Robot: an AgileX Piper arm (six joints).
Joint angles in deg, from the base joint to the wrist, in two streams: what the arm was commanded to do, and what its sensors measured. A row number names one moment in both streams.
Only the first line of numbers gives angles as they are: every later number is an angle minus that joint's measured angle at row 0.
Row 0, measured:
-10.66 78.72 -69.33 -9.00 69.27 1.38
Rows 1 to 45, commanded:
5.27 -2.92 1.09 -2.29 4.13 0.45
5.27 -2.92 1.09 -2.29 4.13 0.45
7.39 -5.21 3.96 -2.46 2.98 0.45
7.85 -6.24 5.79 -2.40 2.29 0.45
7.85 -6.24 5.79 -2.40 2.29 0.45
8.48 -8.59 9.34 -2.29 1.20 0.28
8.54 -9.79 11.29 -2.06 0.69 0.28
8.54 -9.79 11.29 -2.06 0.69 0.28
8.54 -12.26 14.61 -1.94 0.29 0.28
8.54 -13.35 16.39 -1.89 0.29 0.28
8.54 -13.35 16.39 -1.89 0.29 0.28
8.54 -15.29 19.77 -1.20 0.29 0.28
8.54 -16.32 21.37 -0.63 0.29 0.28
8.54 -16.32 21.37 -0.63 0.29 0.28
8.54 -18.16 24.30 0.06 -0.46 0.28
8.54 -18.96 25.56 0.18 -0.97 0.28
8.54 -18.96 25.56 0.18 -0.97 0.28
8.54 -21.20 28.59 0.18 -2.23 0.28
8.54 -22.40 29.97 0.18 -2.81 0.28
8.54 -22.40 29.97 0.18 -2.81 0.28
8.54 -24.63 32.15 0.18 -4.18 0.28
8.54 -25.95 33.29 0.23 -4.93 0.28
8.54 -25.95 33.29 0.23 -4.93 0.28
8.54 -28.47 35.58 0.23 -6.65 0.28
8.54 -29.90 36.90 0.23 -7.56 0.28
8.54 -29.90 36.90 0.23 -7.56 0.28
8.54 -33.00 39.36 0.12 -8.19 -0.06
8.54 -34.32 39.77 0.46 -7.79 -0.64
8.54 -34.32 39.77 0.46 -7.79 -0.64
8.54 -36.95 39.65 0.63 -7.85 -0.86
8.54 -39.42 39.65 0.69 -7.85 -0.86
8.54 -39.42 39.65 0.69 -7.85 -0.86
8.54 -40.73 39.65 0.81 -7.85 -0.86
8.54 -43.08 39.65 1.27 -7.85 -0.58
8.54 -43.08 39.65 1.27 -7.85 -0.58
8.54 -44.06 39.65 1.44 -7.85 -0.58
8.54 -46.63 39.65 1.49 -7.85 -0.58
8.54 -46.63 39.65 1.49 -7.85 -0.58
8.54 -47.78 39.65 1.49 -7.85 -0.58
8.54 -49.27 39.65 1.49 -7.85 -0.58
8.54 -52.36 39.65 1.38 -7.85 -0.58
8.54 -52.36 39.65 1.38 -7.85 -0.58
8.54 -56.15 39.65 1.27 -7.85 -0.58
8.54 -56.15 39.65 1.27 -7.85 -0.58
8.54 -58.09 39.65 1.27 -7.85 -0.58
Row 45, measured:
8.43 -53.51 39.42 1.21 -7.22 -0.35
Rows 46 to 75, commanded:
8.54 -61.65 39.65 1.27 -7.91 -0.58
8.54 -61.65 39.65 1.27 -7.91 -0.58
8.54 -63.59 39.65 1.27 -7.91 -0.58
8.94 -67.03 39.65 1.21 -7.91 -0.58
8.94 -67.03 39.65 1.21 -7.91 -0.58
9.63 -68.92 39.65 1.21 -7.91 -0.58
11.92 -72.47 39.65 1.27 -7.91 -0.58
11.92 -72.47 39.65 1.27 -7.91 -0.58
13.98 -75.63 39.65 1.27 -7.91 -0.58
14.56 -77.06 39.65 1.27 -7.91 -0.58
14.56 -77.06 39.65 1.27 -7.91 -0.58
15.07 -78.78 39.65 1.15 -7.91 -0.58
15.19 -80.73 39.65 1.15 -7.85 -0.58
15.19 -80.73 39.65 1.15 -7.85 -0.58
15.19 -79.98 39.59 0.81 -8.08 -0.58
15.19 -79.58 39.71 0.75 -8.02 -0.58
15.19 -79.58 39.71 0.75 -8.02 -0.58
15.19 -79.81 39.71 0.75 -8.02 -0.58
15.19 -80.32 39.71 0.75 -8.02 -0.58
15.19 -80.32 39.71 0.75 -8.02 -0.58
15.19 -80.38 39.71 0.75 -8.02 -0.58
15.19 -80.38 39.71 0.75 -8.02 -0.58
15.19 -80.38 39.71 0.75 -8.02 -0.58
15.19 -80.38 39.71 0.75 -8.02 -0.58
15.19 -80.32 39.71 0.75 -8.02 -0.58
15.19 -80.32 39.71 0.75 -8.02 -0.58
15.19 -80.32 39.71 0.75 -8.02 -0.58
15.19 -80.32 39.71 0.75 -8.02 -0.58
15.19 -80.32 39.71 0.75 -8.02 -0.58
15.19 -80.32 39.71 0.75 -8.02 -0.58
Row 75, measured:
15.07 -79.01 39.54 1.09 -7.28 -0.35
